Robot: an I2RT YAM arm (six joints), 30 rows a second.
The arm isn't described. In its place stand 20 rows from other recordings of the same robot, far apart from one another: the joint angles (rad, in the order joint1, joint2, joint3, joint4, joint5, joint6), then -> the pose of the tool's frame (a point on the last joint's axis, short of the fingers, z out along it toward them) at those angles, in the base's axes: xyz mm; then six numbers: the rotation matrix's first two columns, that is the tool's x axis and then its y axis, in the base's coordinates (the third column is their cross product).
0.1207, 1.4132, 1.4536, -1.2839, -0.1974, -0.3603 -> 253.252 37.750 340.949 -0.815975 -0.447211 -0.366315 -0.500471 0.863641 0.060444
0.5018, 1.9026, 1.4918, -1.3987, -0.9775, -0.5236 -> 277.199 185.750 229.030 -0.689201 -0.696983 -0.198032 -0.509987 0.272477 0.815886
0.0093, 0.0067, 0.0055, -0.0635, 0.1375, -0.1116 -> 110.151 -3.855 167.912 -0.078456 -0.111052 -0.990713 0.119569 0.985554 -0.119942
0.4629, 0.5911, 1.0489, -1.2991, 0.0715, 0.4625 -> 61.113 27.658 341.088 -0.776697 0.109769 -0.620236 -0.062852 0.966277 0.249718
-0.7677, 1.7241, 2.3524, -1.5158, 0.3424, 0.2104 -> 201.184 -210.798 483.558 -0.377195 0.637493 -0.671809 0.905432 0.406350 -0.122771
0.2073, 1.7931, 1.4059, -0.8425, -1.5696, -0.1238 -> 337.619 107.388 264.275 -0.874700 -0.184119 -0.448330 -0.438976 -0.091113 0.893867
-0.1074, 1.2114, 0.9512, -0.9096, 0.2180, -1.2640 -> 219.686 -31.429 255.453 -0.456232 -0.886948 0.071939 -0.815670 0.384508 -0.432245
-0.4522, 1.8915, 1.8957, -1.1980, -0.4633, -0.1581 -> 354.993 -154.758 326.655 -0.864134 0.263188 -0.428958 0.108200 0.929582 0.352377
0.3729, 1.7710, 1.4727, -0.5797, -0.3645, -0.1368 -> 361.201 154.931 275.041 -0.634552 -0.385056 -0.670132 -0.644979 0.741560 0.184636
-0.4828, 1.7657, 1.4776, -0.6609, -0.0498, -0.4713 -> 343.495 -178.050 271.368 -0.840311 -0.071535 -0.537364 0.063373 0.971496 -0.228428
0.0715, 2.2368, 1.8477, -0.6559, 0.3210, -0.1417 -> 486.214 23.563 190.434 -0.866801 -0.196438 -0.458331 -0.032578 0.939483 -0.341044
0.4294, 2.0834, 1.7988, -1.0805, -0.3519, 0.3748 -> 379.861 187.433 227.213 -0.994766 -0.077533 -0.066547 -0.097414 0.916172 0.388765
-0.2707, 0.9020, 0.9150, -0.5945, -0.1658, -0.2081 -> 186.276 -45.596 323.875 -0.544889 -0.060256 -0.836340 0.018674 0.996295 -0.083946
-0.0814, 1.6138, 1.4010, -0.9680, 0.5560, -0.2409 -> 320.526 -45.000 287.750 -0.959419 -0.125044 -0.252743 0.041356 0.824213 -0.564768
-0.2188, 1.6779, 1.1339, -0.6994, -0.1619, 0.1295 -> 317.524 -64.726 197.188 -0.895439 0.329672 -0.299175 0.281613 0.939942 0.192882
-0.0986, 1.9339, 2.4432, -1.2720, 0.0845, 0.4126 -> 375.434 -40.157 456.494 -0.566142 0.457515 -0.685684 0.421175 0.875605 0.236491
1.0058, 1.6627, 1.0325, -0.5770, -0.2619, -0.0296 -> 161.443 271.886 179.182 -0.474587 -0.802033 -0.362644 -0.879522 0.415830 0.231358
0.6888, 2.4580, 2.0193, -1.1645, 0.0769, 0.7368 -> 363.362 295.622 121.053 -0.998577 0.045633 -0.027598 0.047677 0.995763 -0.078637
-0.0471, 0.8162, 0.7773, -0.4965, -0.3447, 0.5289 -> 179.138 3.600 301.417 -0.564110 0.502019 -0.655558 0.044765 0.811369 0.582818
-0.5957, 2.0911, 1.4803, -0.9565, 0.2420, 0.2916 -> 315.338 -224.056 142.642 -0.636004 0.768297 -0.072243 0.760373 0.607956 -0.228522
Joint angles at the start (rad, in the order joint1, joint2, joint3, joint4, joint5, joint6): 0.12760, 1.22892, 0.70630, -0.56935, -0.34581, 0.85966
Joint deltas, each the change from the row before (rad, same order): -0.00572, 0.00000, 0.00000, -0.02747, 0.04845, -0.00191; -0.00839, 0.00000, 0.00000, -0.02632, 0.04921, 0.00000; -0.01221, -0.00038, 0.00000, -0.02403, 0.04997, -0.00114; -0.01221, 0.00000, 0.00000, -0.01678, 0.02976, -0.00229; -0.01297, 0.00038, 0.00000, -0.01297, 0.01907, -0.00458; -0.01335, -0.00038, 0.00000, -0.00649, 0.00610, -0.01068; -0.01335, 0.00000, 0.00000, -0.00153, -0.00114, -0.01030; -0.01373, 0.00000, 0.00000, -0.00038, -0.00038, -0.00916; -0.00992, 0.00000, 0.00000, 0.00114, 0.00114, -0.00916; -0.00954, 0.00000, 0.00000, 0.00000, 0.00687, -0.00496; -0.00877, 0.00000, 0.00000, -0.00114, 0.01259, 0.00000; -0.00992, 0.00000, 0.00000, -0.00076, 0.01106, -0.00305; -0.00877, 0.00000, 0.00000, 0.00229, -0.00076, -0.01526
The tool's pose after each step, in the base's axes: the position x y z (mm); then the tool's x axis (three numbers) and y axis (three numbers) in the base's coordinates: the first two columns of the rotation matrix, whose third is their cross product. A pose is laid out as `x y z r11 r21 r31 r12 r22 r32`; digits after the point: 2 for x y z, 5 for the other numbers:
217.96 37.21 194.70 -0.76814 0.63450 -0.08591 0.51656 0.69338 0.50239
216.09 33.43 193.07 -0.75125 0.65232 -0.10049 0.54701 0.70056 0.45826
214.40 28.83 191.73 -0.73258 0.67020 -0.11896 0.57695 0.70412 0.41393
213.22 25.03 190.85 -0.71971 0.68214 -0.12923 0.59753 0.70338 0.38499
212.33 21.50 190.16 -0.71032 0.69074 -0.13536 0.61275 0.70144 0.36403
211.94 18.41 189.95 -0.70692 0.69343 -0.13938 0.61813 0.70146 0.35478
212.01 15.61 189.89 -0.70453 0.69548 -0.14122 0.62050 0.70025 0.35303
212.16 12.71 189.88 -0.70081 0.69868 -0.14394 0.62370 0.69806 0.35172
212.40 10.57 189.92 -0.69913 0.69936 -0.14869 0.62409 0.69838 0.35039
212.50 8.30 189.89 -0.69381 0.70328 -0.15501 0.62895 0.69658 0.34525
212.47 5.99 189.79 -0.68460 0.71054 -0.16265 0.63849 0.69220 0.33643
212.46 3.49 189.72 -0.67681 0.71613 -0.17054 0.64622 0.68892 0.32831
212.72 1.65 189.81 -0.68016 0.71147 -0.17661 0.64099 0.69411 0.32762

